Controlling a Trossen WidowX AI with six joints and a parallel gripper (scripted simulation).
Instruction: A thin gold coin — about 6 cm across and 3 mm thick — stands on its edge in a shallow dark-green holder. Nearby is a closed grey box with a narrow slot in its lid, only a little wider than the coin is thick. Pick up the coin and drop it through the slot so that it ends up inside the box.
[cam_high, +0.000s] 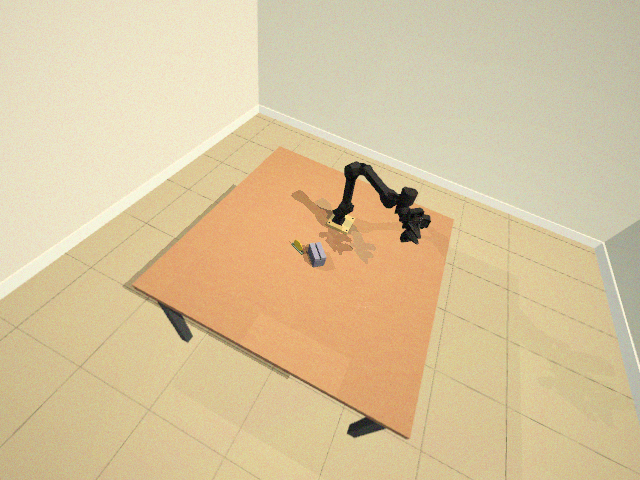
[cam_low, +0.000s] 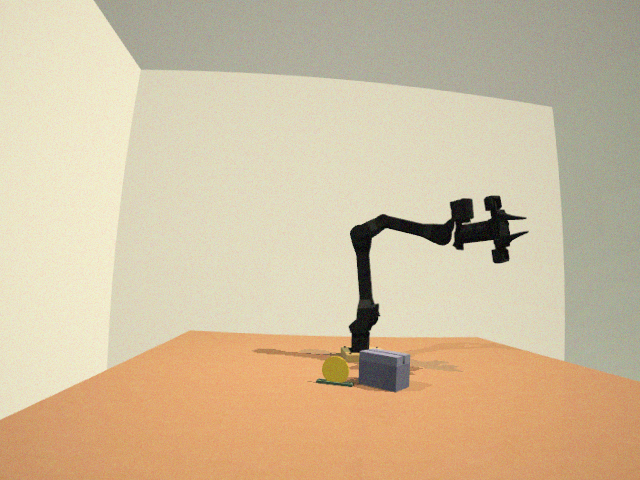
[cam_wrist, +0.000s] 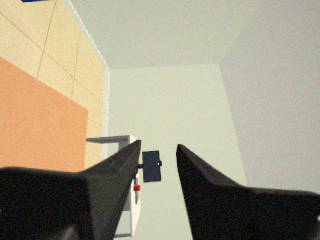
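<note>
Now: the gold coin 500 mm to the right of my gripper tip, 370 mm below it and 20 mm ahead of it.
</note>
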